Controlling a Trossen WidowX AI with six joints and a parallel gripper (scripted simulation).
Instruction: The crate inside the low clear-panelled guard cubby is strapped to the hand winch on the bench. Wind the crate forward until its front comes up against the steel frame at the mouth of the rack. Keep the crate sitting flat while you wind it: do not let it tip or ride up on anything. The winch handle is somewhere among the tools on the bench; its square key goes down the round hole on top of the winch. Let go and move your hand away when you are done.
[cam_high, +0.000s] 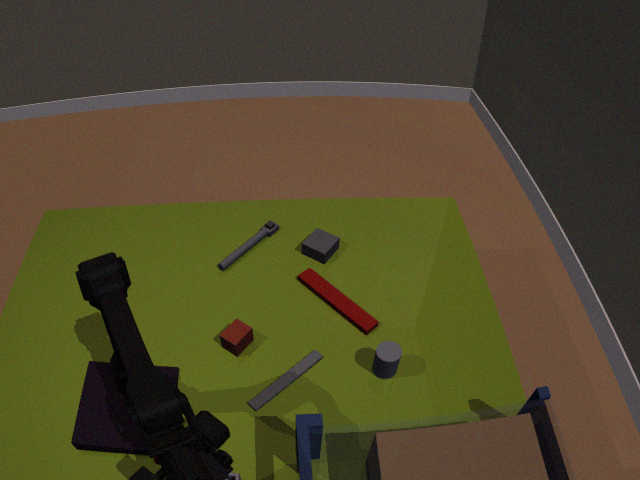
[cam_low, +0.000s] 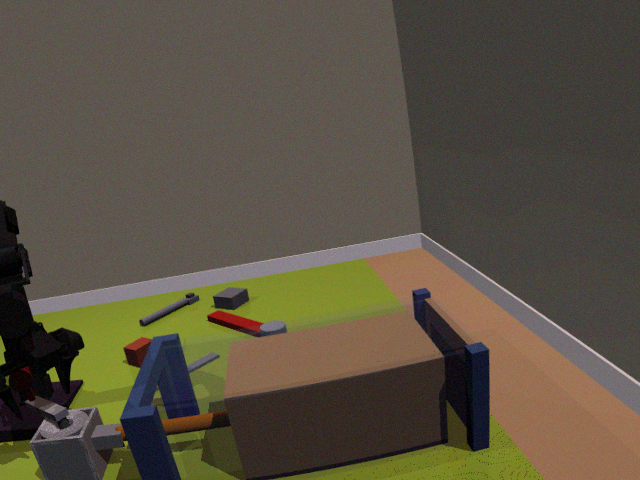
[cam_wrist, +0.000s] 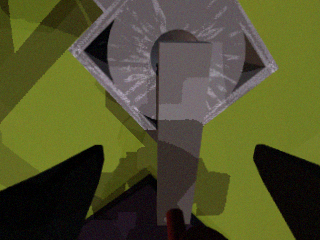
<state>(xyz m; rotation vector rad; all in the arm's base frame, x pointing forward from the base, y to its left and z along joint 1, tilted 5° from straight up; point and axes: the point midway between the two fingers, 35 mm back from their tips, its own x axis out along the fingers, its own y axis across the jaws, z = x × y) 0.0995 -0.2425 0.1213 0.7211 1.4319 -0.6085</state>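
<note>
The winch handle lies 10 mm to the left of my gripper tip and 10 mm behind it. From my gripper tip the other things lie so: red crank grip: 40 mm to the left, 40 mm behind, 30 mm above; then blue steel frame: 190 mm ahead, 60 mm to the right; then grey winch: 80 mm below, 40 mm to the right, 20 mm ahead.
</note>
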